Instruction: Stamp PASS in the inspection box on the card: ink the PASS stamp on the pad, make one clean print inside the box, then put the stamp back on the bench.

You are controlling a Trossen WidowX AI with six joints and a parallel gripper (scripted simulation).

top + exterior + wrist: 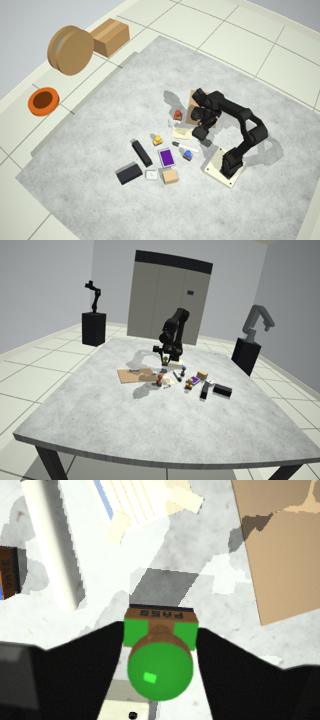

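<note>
Now: gripper tip 5 cm short of the purple ink pad, 21 cm to the right of it and 7 cm above it. From my gripper tip the other things lie so: white marker (5 cm ahead, 11 cm to the left, 6 cm below); then cream card (10 cm ahead, 5 cm to the left, 7 cm below); then green pass stamp (right at my gripper tip).
</note>
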